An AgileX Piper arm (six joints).
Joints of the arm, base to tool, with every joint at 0 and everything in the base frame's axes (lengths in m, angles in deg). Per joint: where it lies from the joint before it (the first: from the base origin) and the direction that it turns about. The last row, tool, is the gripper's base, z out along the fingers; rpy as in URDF.
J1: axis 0 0 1 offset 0 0 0.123
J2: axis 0 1 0 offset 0 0 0
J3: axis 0 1 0 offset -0.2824 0 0.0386
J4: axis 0.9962 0 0.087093 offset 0.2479 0 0.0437
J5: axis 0 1 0 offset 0 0 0
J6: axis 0.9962 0 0.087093 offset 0.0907 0 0.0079
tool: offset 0 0 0 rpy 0 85.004 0
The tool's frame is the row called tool.
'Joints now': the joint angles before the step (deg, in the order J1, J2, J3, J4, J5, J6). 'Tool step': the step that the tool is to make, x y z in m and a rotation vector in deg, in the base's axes. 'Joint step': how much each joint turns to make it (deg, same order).
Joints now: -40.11, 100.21, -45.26, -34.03, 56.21, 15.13
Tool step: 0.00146, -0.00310, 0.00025, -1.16, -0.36, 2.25
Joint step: 0.00, 0.00, 0.00, -2.01, -1.38, -0.23
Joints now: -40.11, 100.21, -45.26, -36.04, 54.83, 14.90
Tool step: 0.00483, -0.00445, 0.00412, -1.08, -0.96, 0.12
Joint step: 0.00, 0.06, -1.44, -0.29, 0.01, 0.12
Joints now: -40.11, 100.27, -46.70, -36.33, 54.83, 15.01
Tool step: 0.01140, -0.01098, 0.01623, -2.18, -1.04, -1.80
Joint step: 0.00, 0.06, -4.87, 0.57, 3.27, 0.07
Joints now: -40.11, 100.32, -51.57, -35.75, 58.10, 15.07
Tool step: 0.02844, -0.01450, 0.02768, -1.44, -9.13, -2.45
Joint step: 0.06, 0.01, -8.76, 6.13, 0.12, -1.61
